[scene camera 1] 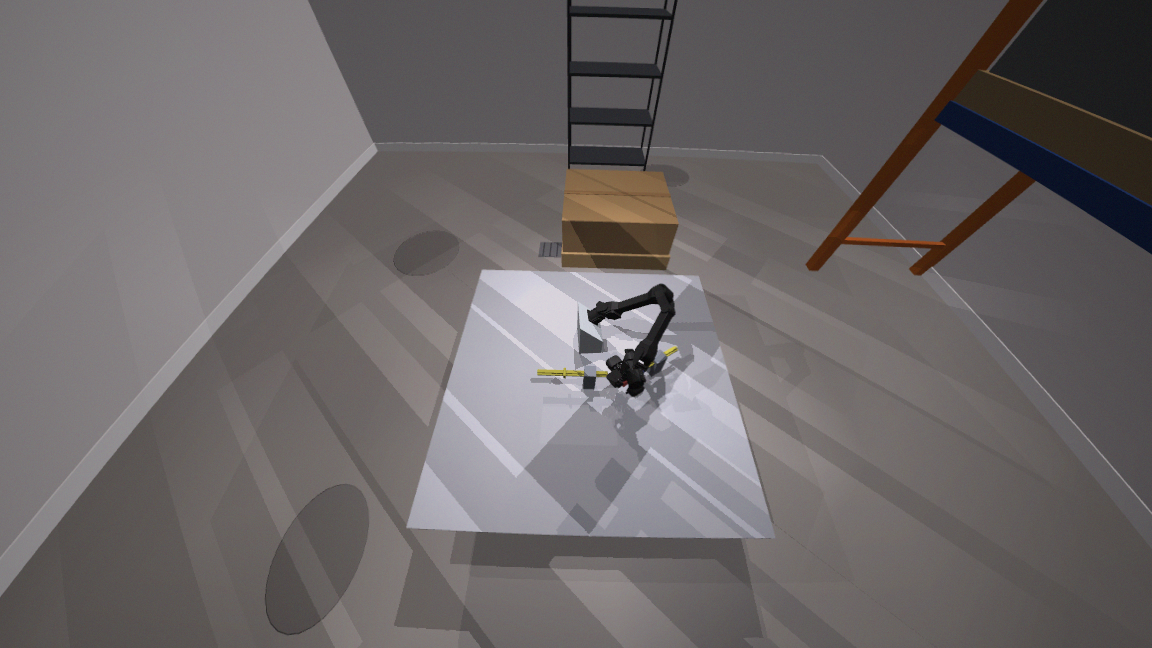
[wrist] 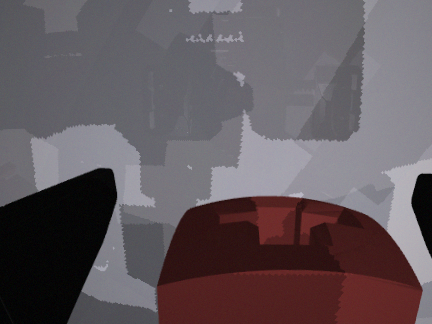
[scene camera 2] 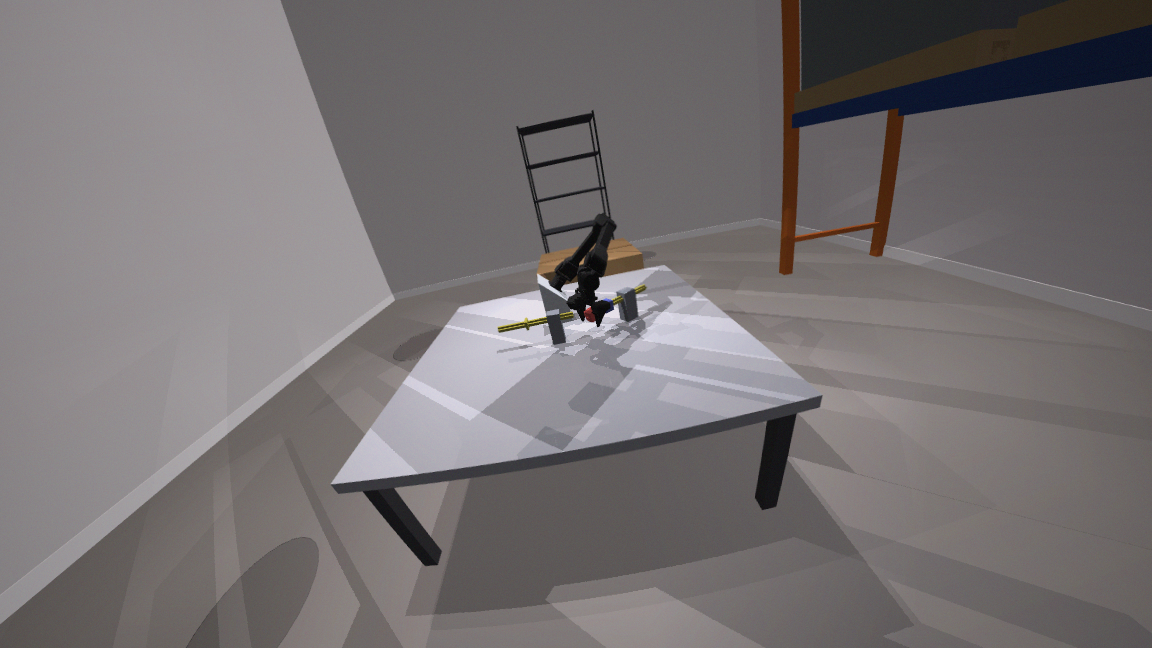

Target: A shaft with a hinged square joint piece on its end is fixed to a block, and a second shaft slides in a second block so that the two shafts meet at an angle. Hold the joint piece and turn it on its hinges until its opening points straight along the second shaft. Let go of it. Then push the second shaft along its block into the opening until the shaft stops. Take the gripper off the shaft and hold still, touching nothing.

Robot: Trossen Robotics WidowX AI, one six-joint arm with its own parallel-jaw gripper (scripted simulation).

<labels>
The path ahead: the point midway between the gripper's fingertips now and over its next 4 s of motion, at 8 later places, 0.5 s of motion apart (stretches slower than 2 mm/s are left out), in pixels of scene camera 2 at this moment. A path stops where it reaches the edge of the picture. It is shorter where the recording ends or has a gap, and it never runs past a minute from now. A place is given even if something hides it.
The gripper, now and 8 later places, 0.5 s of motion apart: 590, 323; 590, 325; 589, 325; 587, 323; 586, 320; 586, 315; 584, 306; 582, 293; 579, 284
</labels>
